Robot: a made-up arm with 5 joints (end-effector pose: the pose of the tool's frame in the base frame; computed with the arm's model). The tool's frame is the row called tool.
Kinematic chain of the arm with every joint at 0, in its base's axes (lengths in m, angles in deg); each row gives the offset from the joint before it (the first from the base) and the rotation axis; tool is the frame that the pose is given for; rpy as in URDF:
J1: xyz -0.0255 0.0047 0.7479 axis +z
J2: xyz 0.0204 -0.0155 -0.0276 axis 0 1 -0.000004
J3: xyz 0.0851 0.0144 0.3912 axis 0 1 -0.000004
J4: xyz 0.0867 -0.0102 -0.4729 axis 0 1 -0.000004
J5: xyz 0.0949 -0.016 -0.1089 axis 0 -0.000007 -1
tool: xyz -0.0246 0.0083 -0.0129 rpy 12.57 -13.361 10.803
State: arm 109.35 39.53 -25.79 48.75 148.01
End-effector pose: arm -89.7 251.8 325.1 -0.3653 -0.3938 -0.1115 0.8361
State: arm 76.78 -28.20 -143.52 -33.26 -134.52
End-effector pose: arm -34.5 -255.0 1651.3 -0.5679 -0.8205 -0.0470 0.0457
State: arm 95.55 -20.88 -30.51 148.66 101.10
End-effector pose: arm -44.9 253.6 797.3 -0.6652 -0.1013 0.1291 0.7284
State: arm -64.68 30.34 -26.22 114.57 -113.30
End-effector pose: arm 7.9 -190.3 510.4 0.9233 -0.0997 0.1631 0.3331
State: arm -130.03 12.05 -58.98 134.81 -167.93
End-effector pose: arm -360.5 -331.1 703.9 0.3939 -0.6651 0.3348 0.5389
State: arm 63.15 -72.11 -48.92 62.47 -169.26
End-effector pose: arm 100.6 165.1 1276.3 0.3786 0.1137 -0.8036 0.4450
